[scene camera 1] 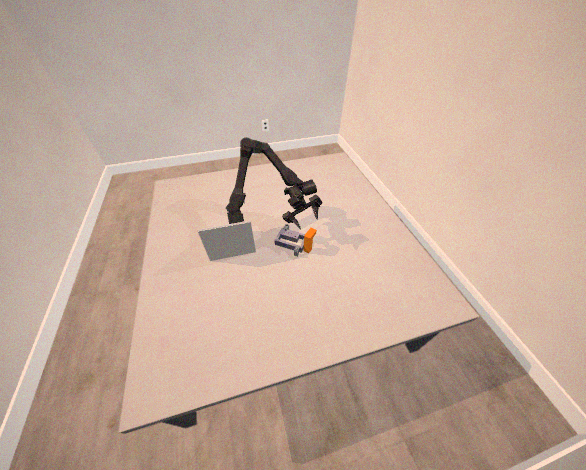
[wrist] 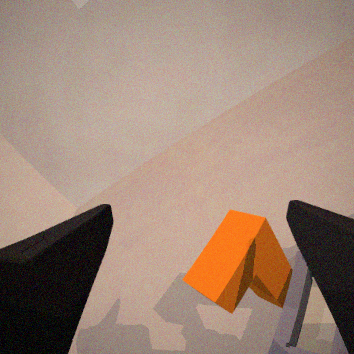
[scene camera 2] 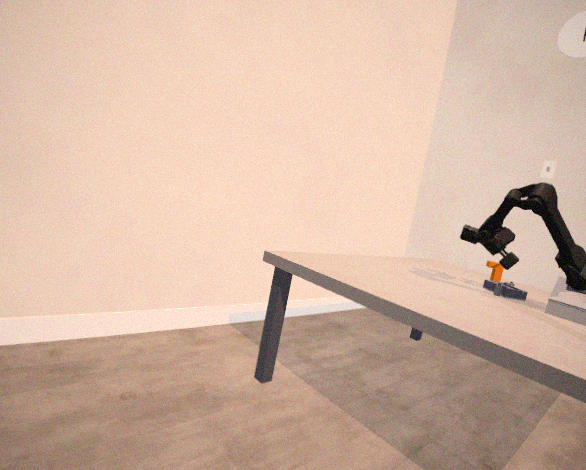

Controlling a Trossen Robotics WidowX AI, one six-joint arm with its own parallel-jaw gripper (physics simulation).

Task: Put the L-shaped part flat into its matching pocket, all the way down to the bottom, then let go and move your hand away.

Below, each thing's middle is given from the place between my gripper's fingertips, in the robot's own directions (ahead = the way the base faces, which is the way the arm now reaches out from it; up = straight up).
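Labels:
With the orange L-shaped part [wrist: 243, 251] in sight, I find my hand 10 cm above it, 1 cm to the left of it and 1 cm short of it.

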